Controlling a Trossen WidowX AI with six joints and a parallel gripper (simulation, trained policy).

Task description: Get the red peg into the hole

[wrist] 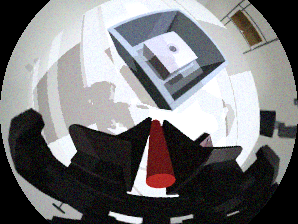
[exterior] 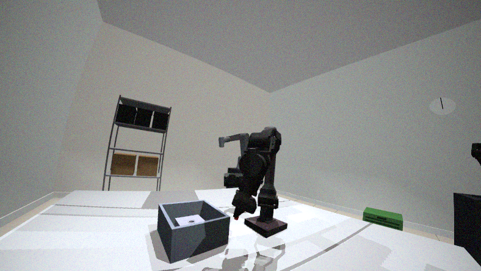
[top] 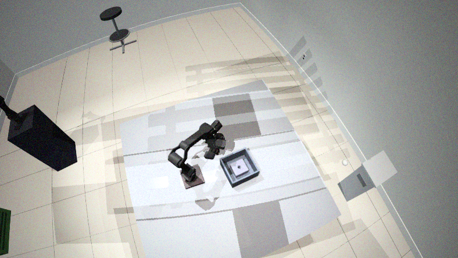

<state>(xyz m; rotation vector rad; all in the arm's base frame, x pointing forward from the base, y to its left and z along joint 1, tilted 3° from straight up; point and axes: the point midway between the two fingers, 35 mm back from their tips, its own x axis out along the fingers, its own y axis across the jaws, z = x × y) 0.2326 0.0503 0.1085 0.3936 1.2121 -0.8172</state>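
The grey box lies 80 mm ahead of my gripper tip, 130 mm to the right of it and 90 mm below it. Round my gripper tip: red peg 10 mm behind, 10 mm to the left, 30 mm above.
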